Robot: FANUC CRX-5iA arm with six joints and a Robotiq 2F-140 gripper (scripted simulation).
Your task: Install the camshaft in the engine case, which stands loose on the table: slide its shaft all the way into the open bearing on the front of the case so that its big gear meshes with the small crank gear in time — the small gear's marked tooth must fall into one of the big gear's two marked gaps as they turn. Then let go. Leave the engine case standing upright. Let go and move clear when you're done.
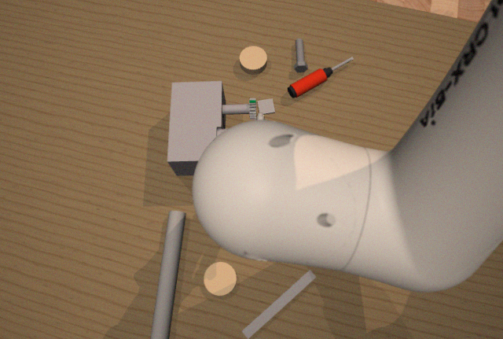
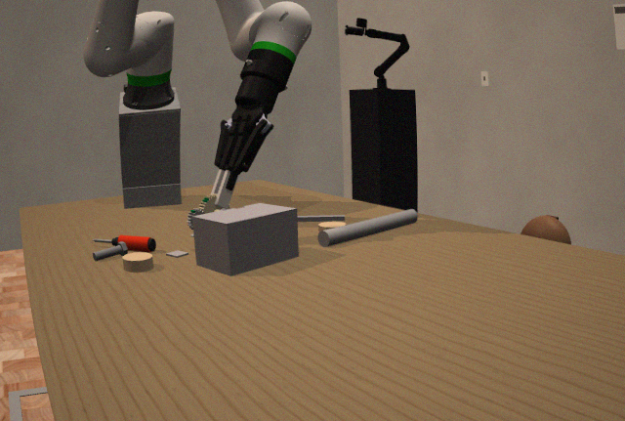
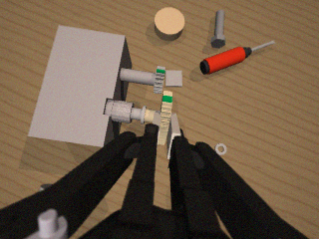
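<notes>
The small crank gear is 3 cm ahead of my hand, 7 cm to the right of it and 4 cm below it. From my hand the other things lie so: small grey plate (2 cm ahead, 11 cm to the right, 10 cm below); wooden disc (1 cm ahead, 23 cm to the left, 10 cm below); grey bolt (2 cm behind, 22 cm to the right, 9 cm below).
</notes>
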